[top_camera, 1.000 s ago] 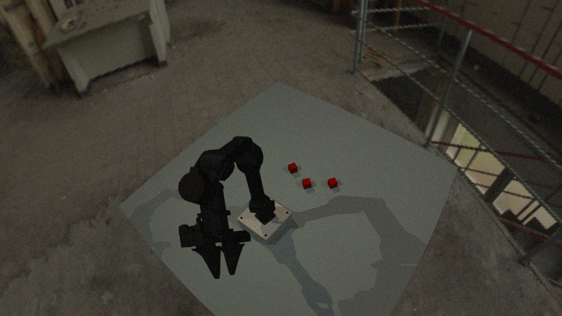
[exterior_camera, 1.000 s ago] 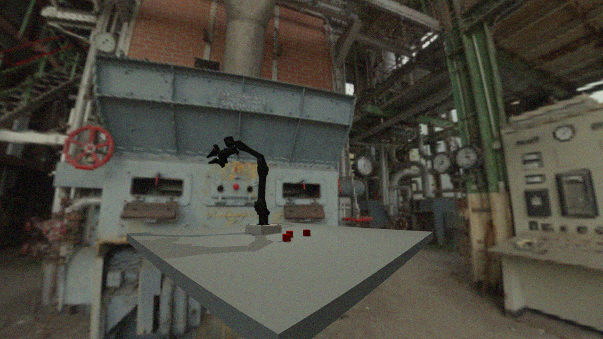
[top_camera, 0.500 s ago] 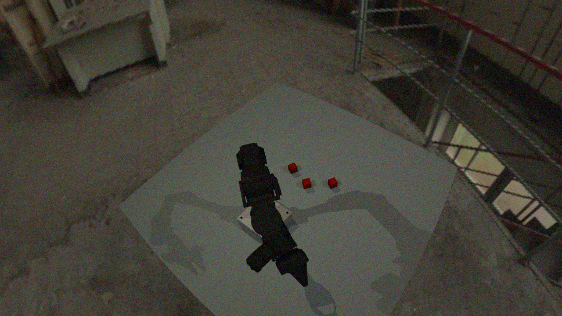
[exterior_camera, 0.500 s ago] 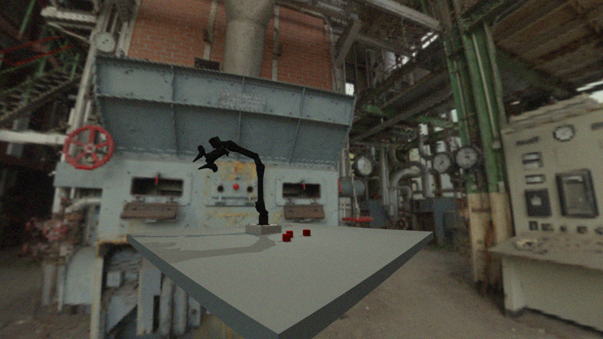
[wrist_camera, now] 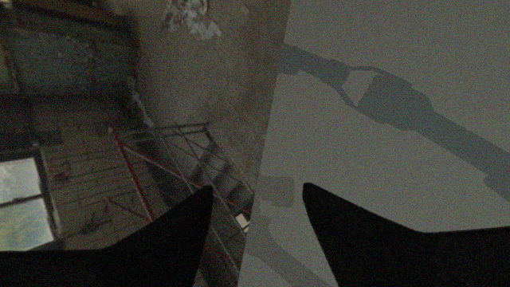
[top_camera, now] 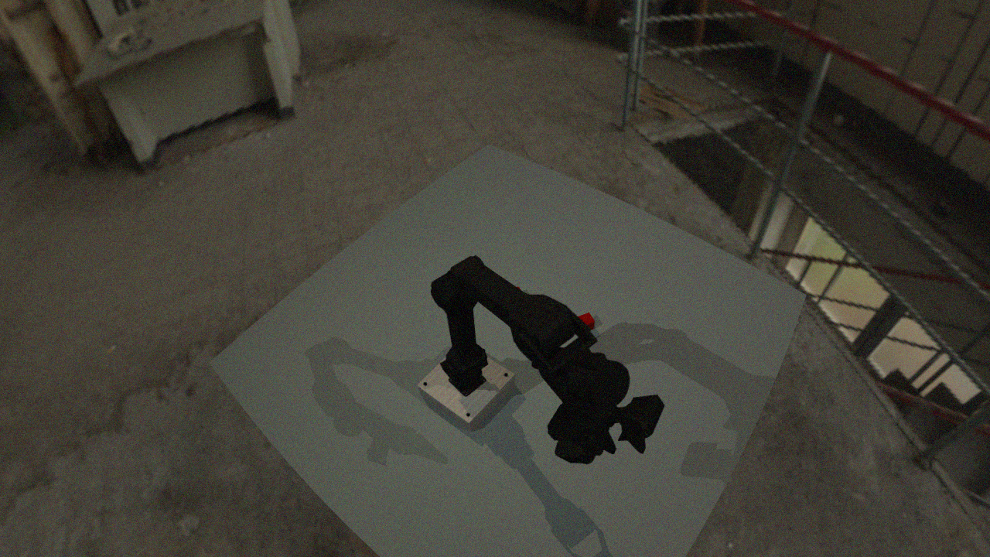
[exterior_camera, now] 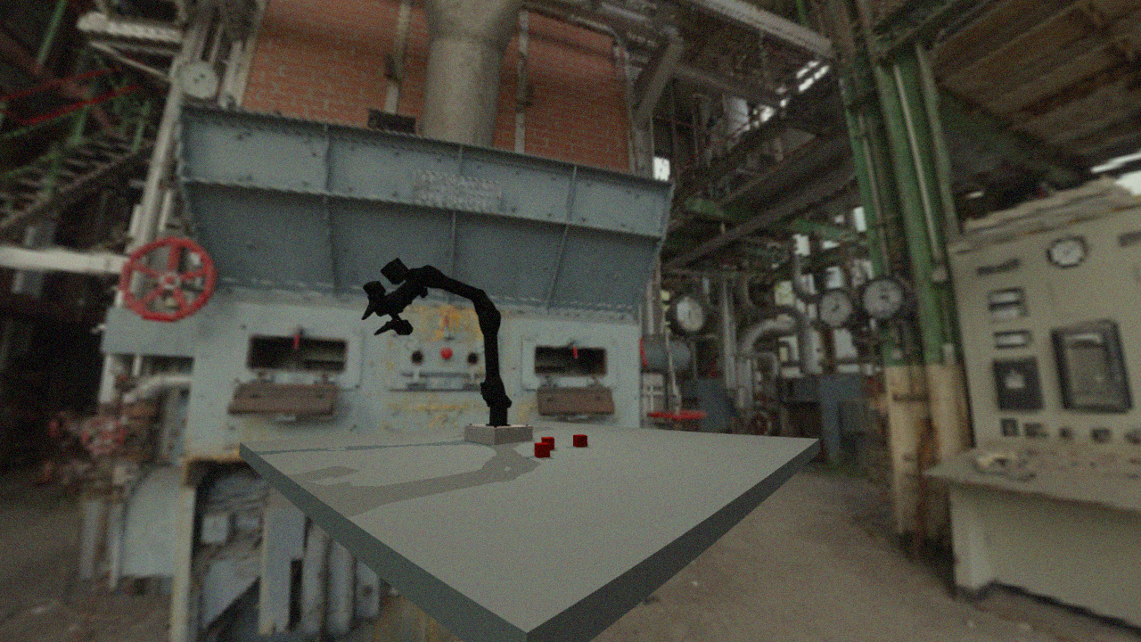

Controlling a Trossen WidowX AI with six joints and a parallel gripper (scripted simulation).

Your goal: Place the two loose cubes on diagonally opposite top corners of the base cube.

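The base cube is 550 mm to the left of my gripper tip, 330 mm below it and 280 mm ahead of it.
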